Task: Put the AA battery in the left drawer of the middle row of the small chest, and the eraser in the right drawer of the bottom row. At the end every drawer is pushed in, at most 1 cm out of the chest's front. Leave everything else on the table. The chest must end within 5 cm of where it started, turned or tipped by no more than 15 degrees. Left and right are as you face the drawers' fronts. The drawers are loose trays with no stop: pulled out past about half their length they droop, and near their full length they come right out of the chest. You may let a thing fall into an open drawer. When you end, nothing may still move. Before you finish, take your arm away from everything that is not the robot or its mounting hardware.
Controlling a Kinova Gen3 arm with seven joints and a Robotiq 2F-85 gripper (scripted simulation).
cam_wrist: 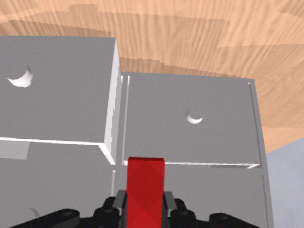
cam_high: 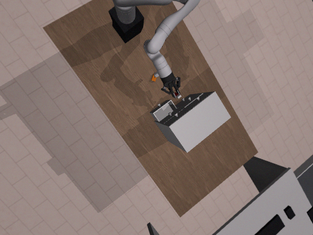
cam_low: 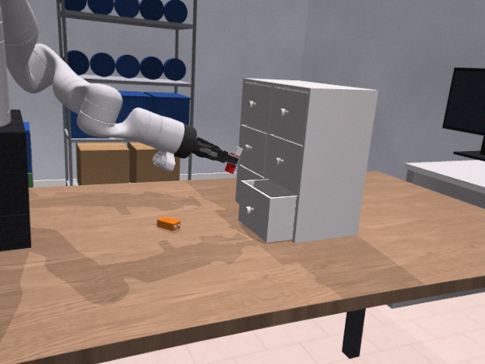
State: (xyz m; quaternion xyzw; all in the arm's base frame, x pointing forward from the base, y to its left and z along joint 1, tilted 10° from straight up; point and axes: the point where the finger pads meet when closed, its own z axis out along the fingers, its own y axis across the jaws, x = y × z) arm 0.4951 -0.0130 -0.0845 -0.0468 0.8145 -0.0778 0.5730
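Now: the AA battery 150 mm ahead of my hand, 20 mm to the left of it and 30 mm below it. Round my hand: eraser: 10 mm ahead; orange battery: 140 mm behind, 20 mm to the right, 150 mm below.
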